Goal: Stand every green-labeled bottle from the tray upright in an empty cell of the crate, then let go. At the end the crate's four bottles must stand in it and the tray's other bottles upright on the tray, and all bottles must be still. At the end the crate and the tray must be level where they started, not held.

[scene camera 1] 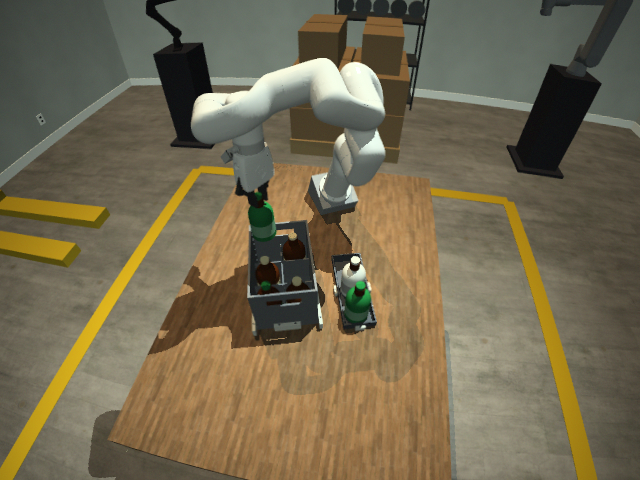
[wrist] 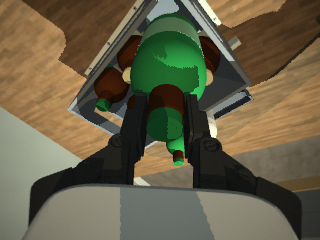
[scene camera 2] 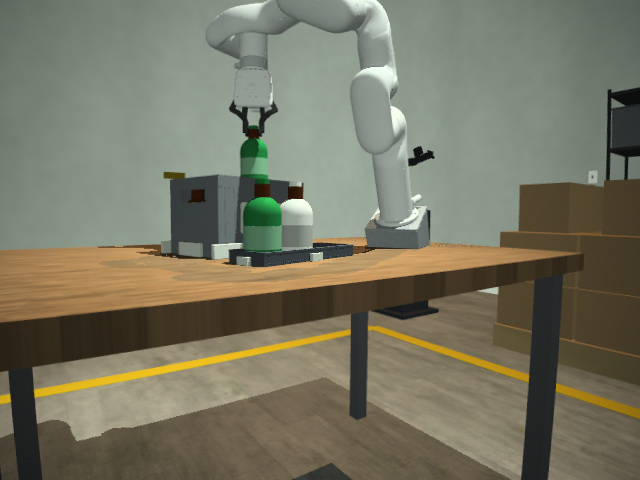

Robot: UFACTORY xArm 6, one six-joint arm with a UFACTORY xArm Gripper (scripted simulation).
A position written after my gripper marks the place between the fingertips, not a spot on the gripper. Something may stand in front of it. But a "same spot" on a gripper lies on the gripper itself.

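Scene camera 1 shows my gripper and a green-labeled bottle. The gripper also appears in the wrist view (166,107), and the bottle in the wrist view (169,64). Scene camera 2 shows the gripper and the bottle as well. For my gripper, (scene camera 1: 252,199) and (scene camera 2: 243,123) are the same spot. For the green-labeled bottle, (scene camera 2: 253,153) and (scene camera 1: 270,221) are the same spot.
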